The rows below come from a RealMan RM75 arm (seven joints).
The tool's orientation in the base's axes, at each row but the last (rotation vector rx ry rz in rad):
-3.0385 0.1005 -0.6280
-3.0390 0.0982 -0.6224
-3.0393 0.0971 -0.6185
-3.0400 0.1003 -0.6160
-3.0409 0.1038 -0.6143
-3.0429 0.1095 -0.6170
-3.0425 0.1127 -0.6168
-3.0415 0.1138 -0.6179
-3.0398 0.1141 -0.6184
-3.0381 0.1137 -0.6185
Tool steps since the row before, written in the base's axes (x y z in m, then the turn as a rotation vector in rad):
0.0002 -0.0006 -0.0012 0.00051 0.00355 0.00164
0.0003 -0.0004 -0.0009 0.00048 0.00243 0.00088
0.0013 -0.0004 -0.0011 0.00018 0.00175 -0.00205
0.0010 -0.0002 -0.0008 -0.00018 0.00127 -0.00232
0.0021 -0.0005 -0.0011 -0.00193 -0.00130 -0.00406
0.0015 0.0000 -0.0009 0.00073 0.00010 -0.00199
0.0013 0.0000 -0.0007 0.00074 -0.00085 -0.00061
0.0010 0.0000 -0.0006 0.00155 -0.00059 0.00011
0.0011 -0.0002 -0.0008 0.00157 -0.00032 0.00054
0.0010 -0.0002 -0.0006 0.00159 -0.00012 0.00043
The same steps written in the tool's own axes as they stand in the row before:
-0.0002 0.0006 0.0012 0.00086 -0.00365 -0.00122
0.0000 0.0004 0.0009 0.00062 -0.00249 -0.00056
0.0008 0.0004 0.0015 -0.00075 -0.00165 0.00200
0.0006 0.0002 0.0011 -0.00115 -0.00114 0.00210
0.0015 0.0004 0.0018 -0.00325 0.00161 0.00296
0.0010 0.0000 0.0014 -0.00011 -0.00005 0.00212
0.0009 0.0000 0.0012 0.00051 0.00083 0.00083
0.0007 0.0000 0.0009 0.00151 0.00048 0.00049
0.0007 0.0002 0.0012 0.00168 0.00019 0.00011
0.0007 0.0002 0.0009 0.00164 0.00000 0.00022

